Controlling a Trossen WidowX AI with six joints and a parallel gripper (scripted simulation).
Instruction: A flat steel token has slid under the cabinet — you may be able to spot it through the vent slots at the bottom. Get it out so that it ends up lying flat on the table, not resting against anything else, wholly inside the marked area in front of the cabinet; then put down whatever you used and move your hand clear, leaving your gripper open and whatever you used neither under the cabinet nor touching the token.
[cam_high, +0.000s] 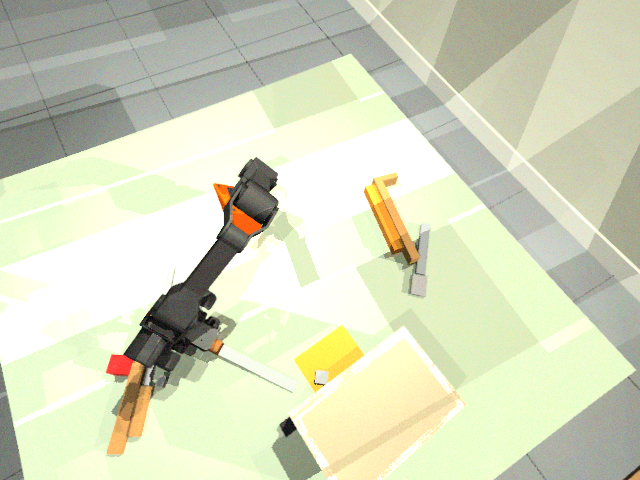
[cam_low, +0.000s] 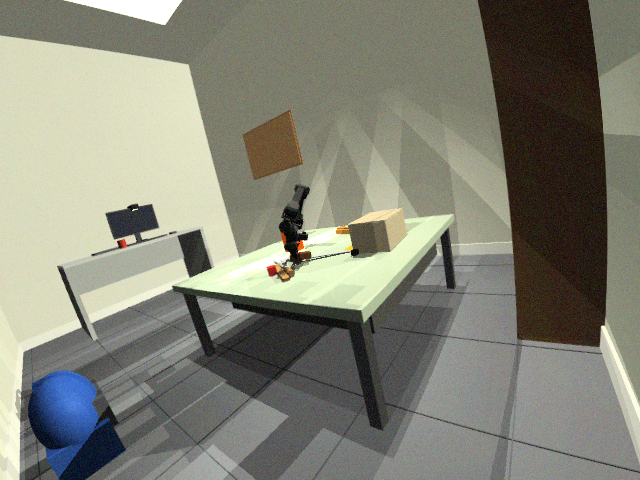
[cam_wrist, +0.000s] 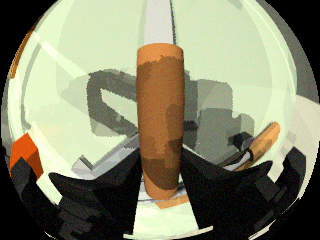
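Now: the short bar 70 mm behind my gripper tip, 30 mm to the right of it and 10 mm below it. Also, from my gripper tip: long wooden stick 40 mm ahead, 150 mm to the right, 20 mm below; then red cube 170 mm to the right; then small grey cube 70 mm ahead, 90 mm to the right, 10 mm below.
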